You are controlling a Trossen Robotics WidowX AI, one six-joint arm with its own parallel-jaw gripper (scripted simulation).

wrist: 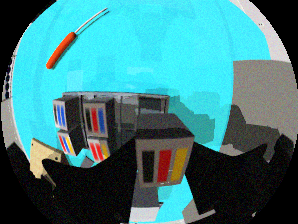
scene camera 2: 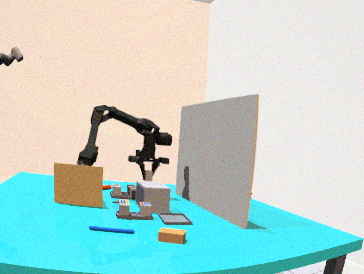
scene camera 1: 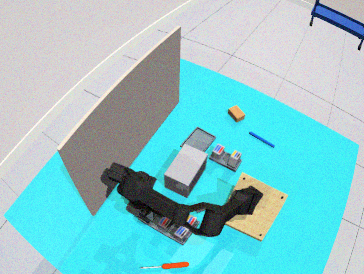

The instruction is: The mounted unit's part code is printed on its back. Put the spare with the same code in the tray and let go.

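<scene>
A rack is here in the scene, and so are a grey mounted unit and a beige panel. My gripper holds a spare.
</scene>
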